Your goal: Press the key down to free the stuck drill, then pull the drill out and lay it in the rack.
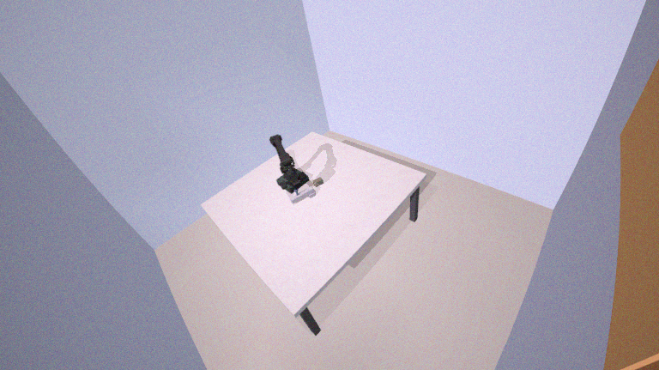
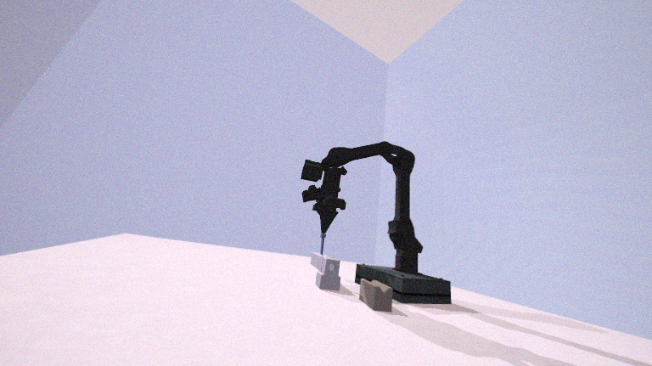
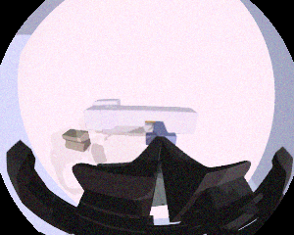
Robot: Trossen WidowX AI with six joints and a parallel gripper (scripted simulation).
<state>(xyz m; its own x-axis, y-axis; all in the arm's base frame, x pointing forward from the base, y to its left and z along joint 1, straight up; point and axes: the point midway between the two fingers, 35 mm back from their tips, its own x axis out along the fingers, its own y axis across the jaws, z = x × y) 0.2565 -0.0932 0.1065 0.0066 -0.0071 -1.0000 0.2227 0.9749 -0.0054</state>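
Right now the drill is 10 mm ahead of my gripper tip, 50 mm to the left of it and 80 mm below it. Also, from my gripper tip: grey-brown notched block: 40 mm behind, 210 mm to the left, 110 mm below; pale grey block: 30 mm to the left, 90 mm below.
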